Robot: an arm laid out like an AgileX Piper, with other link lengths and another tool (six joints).
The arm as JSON. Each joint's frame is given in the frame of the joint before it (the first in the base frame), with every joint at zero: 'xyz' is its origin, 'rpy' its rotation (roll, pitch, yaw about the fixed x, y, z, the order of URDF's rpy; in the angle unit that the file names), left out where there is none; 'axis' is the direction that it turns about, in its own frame. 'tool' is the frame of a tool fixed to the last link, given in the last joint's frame.
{
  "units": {
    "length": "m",
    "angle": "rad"
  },
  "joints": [
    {
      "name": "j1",
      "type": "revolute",
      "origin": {
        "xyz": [
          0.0,
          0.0,
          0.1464
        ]
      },
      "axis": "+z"
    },
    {
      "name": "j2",
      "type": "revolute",
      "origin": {
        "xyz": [
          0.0,
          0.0,
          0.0
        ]
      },
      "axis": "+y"
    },
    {
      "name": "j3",
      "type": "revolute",
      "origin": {
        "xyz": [
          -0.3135,
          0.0,
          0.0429
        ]
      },
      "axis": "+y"
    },
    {
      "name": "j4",
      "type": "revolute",
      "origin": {
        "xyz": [
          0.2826,
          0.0,
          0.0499
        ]
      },
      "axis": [
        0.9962,
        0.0,
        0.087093
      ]
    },
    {
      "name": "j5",
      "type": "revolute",
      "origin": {
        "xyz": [
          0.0,
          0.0,
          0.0
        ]
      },
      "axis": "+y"
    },
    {
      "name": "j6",
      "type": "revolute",
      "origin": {
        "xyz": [
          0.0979,
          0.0,
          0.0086
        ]
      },
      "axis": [
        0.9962,
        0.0,
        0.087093
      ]
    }
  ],
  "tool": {
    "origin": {
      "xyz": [
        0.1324,
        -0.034,
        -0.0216
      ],
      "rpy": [
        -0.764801,
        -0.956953,
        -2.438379
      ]
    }
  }
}
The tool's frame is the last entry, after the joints.
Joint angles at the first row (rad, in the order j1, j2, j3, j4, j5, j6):
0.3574, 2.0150, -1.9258, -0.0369, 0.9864, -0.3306
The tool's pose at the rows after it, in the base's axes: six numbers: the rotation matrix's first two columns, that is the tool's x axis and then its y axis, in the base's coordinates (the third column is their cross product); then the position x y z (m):
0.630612 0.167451 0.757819 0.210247 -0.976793 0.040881 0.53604 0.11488 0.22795
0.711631 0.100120 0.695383 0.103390 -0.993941 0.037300 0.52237 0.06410 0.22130
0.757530 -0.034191 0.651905 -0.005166 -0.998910 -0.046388 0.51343 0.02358 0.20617
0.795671 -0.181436 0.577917 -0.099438 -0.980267 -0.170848 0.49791 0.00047 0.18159
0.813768 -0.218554 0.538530 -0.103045 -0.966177 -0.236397 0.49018 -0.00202 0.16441
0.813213 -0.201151 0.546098 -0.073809 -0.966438 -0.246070 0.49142 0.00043 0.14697
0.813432 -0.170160 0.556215 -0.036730 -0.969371 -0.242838 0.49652 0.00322 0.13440
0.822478 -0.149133 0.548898 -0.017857 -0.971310 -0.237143 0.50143 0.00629 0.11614
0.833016 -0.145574 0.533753 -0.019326 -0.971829 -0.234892 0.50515 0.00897 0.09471
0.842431 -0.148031 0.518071 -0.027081 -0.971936 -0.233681 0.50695 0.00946 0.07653
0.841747 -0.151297 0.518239 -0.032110 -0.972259 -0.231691 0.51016 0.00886 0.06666
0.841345 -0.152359 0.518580 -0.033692 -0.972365 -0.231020 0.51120 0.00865 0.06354
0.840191 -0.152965 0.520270 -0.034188 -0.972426 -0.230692 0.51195 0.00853 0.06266
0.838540 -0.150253 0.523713 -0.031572 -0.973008 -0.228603 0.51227 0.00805 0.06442
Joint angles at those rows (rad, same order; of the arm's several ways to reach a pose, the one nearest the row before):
0.3264, 2.0149, -1.9258, -0.1007, 1.0913, -0.2829
0.2398, 2.0101, -1.9218, -0.0933, 1.1842, -0.2649
0.1270, 2.0068, -1.8897, 0.0000, 1.2021, -0.2719
0.0214, 2.0060, -1.8261, 0.1436, 1.2085, -0.3004
-0.0198, 2.0060, -1.7705, 0.2300, 1.1943, -0.3602
-0.0210, 2.0076, -1.7103, 0.2541, 1.1304, -0.4108
-0.0156, 2.0235, -1.6904, 0.2632, 1.0918, -0.4549
-0.0077, 2.0598, -1.6867, 0.2644, 1.0660, -0.4770
-0.0012, 2.1028, -1.6847, 0.2653, 1.0395, -0.4805
0.0004, 2.1392, -1.6838, 0.2663, 1.0203, -0.4805
0.0004, 2.1596, -1.6838, 0.2663, 0.9993, -0.4805
0.0004, 2.1661, -1.6837, 0.2663, 0.9924, -0.4805
0.0004, 2.1680, -1.6838, 0.2663, 0.9884, -0.4805
0.0004, 2.1645, -1.6838, 0.2640, 0.9884, -0.4815

